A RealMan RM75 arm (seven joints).
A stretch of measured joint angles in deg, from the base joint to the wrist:
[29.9, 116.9, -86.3, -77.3, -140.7, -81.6, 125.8]
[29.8, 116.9, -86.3, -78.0, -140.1, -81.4, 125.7]
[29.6, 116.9, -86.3, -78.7, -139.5, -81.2, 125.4]
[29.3, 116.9, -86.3, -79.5, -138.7, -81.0, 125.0]
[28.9, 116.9, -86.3, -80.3, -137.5, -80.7, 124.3]
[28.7, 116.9, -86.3, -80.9, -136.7, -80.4, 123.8]
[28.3, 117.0, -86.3, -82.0, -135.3, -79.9, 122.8]
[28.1, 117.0, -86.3, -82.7, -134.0, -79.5, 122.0]
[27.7, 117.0, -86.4, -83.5, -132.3, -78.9, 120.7]
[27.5, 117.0, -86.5, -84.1, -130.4, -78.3, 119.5]
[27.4, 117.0, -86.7, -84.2, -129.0, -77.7, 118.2]
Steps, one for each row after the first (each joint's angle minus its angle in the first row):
[-0.1, 0.0, 0.0, -0.7, 0.6, 0.2, -0.1]
[-0.3, 0.0, 0.0, -1.4, 1.2, 0.4, -0.4]
[-0.6, 0.0, 0.0, -2.2, 2.0, 0.6, -0.8]
[-1.0, 0.0, 0.0, -3.0, 3.2, 0.9, -1.5]
[-1.2, 0.0, 0.0, -3.6, 4.0, 1.2, -2.0]
[-1.6, 0.1, 0.0, -4.7, 5.4, 1.7, -3.0]
[-1.8, 0.1, 0.0, -5.4, 6.7, 2.1, -3.8]
[-2.2, 0.1, -0.1, -6.2, 8.4, 2.7, -5.1]
[-2.4, 0.1, -0.2, -6.8, 10.3, 3.3, -6.3]
[-2.5, 0.1, -0.4, -6.9, 11.7, 3.9, -7.6]

